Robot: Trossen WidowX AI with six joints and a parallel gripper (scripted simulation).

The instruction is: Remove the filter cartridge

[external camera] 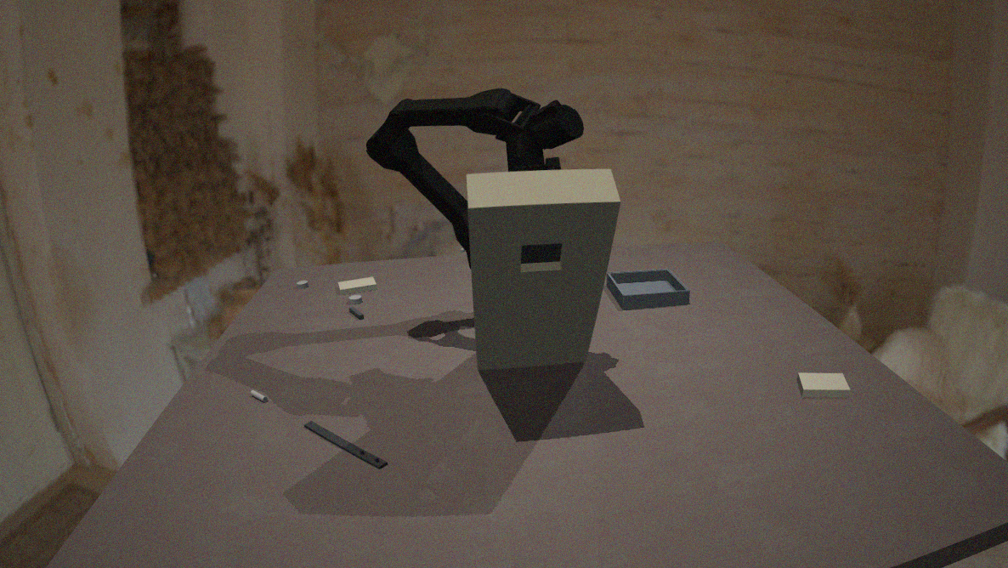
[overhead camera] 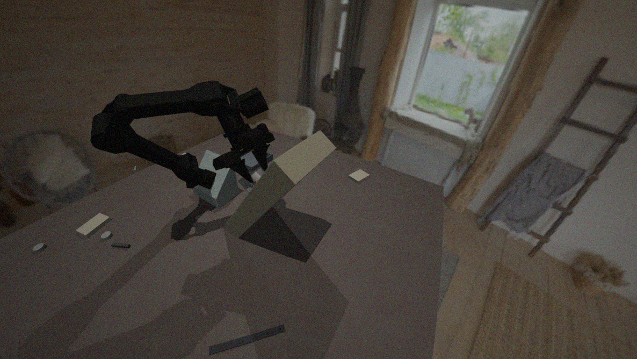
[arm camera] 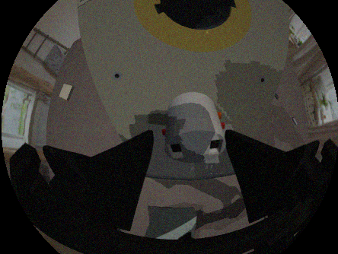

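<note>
Now: gripper tip 4 cm short of the service panel, 2 cm above it and 1 cm to the left of it. The rest, counted from my gripper tip: round filter cartridge (right at my gripper tip); blue tray (31 cm behind, 30 cm to the left, 19 cm below).
</note>
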